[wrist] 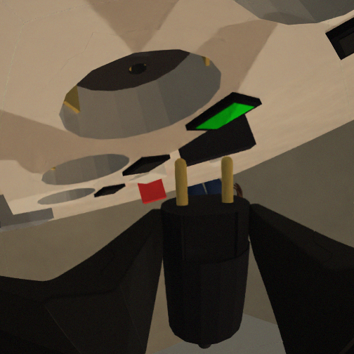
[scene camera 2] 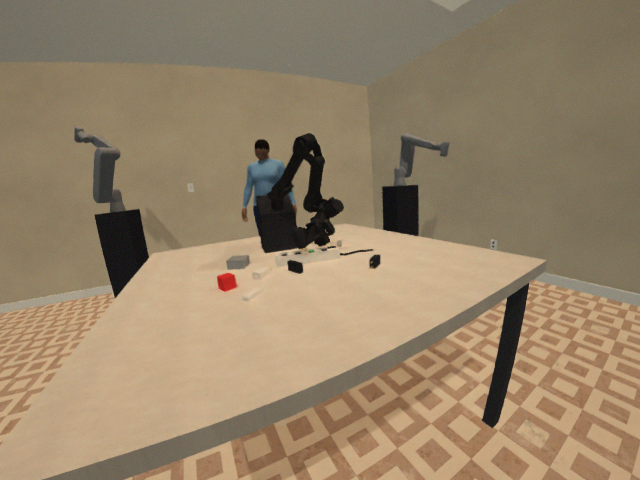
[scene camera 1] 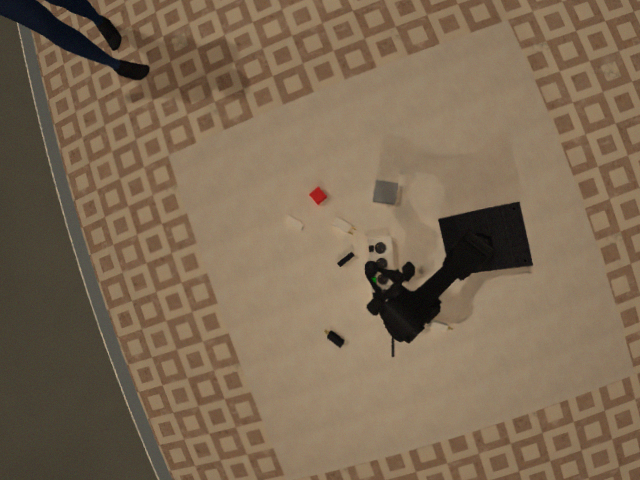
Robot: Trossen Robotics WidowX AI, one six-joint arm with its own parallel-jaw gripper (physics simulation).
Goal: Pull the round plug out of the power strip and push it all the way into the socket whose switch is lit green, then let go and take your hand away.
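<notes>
My gripper is shut on the round black plug, whose two brass pins point up in the wrist view. The white power strip lies on the table, partly hidden by my arm in scene camera 1. The green-lit switch sits beside a round socket. In the wrist view the pins are outside this socket, lower and to its right, below the green switch. The fingertips are too dark to make out in the scene views.
A red cube, grey block, pale plug and black block lie near the strip. Another black plug lies beyond the strip's cable.
</notes>
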